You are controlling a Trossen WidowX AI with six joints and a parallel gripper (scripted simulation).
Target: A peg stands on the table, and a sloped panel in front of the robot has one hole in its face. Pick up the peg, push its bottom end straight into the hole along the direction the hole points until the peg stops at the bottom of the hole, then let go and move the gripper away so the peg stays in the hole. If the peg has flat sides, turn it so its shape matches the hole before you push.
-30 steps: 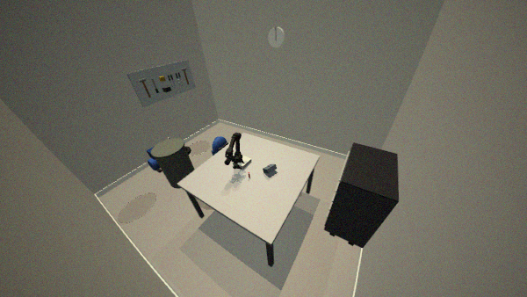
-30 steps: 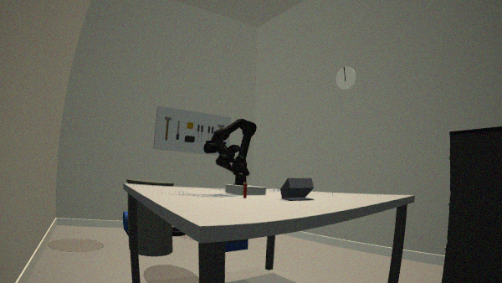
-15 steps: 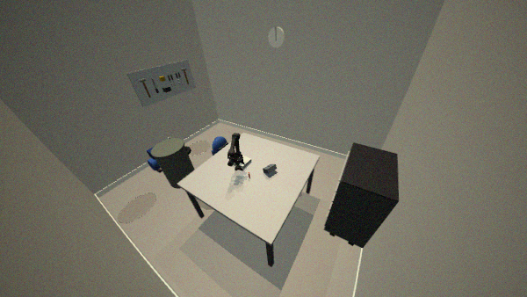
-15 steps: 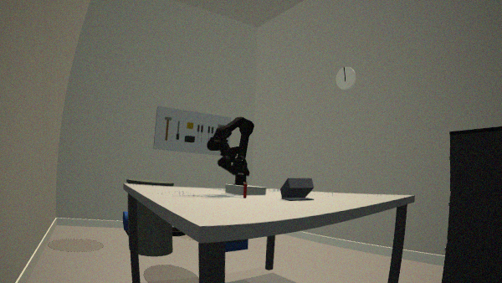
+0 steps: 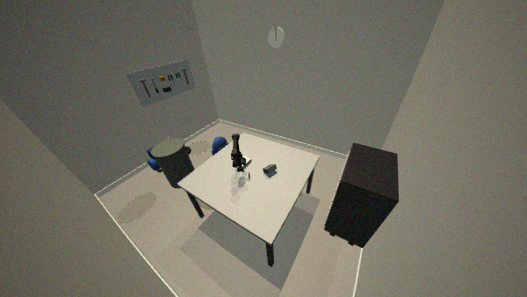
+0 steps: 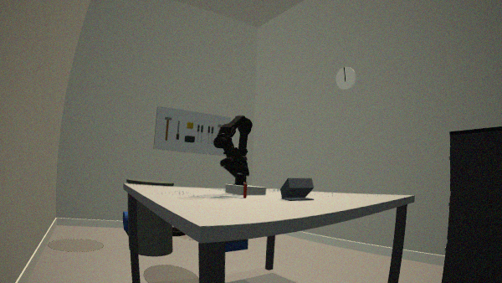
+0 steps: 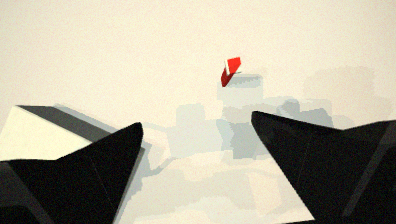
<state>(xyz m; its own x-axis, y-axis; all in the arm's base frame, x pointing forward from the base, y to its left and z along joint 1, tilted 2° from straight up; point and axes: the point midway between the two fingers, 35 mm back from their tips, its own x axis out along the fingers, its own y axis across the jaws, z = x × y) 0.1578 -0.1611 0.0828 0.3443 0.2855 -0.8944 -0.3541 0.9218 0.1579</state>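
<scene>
The red peg lies 6 cm ahead of my gripper tip, 5 cm below it and 2 cm to the right of it. Also, from my gripper tip: dark sloped panel: 25 cm ahead, 16 cm to the left, 5 cm below.
</scene>
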